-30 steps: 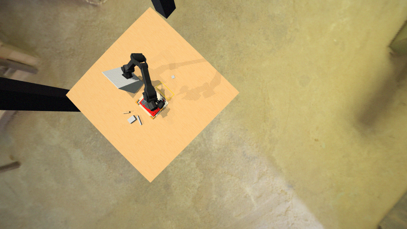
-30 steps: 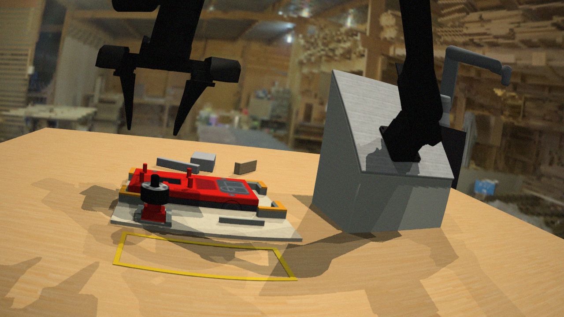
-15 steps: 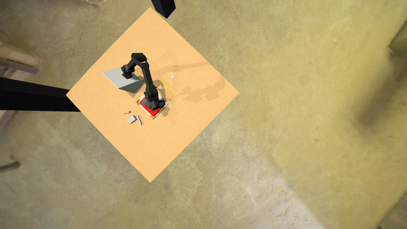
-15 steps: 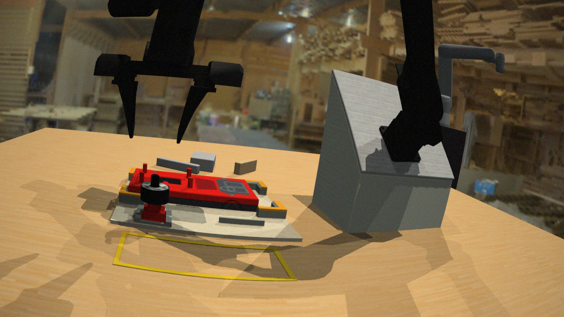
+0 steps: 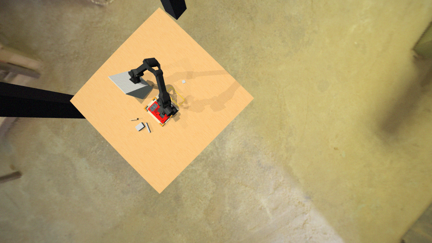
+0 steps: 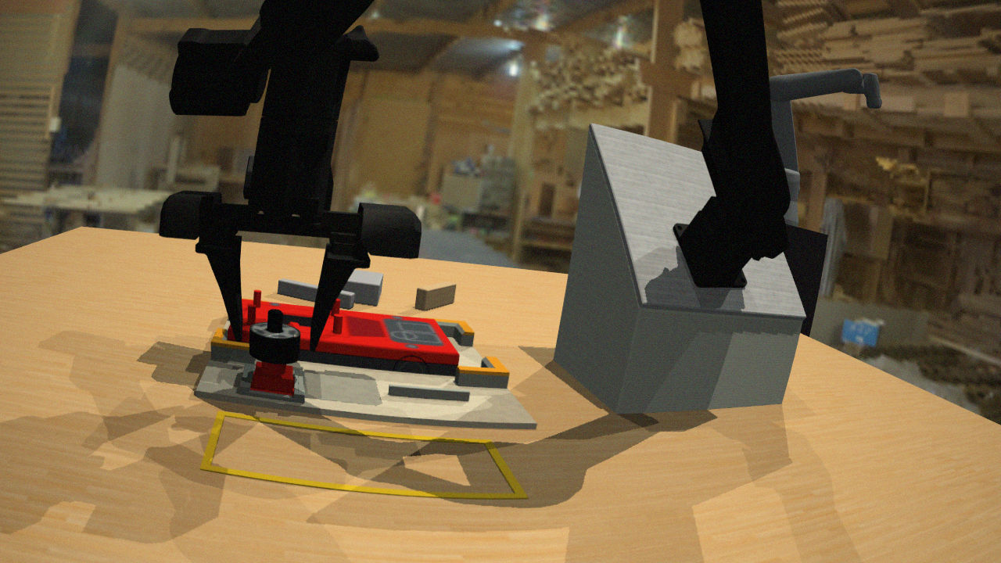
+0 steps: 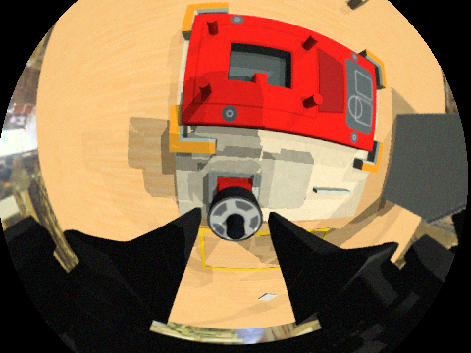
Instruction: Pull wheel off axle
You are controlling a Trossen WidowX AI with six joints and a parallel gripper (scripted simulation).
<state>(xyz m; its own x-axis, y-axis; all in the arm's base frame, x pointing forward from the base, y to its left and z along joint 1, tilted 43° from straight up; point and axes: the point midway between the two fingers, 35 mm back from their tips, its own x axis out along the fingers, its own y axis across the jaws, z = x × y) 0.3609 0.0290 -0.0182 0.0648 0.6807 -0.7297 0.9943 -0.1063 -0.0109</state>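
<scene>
The black wheel lies right at my gripper tip.
</scene>
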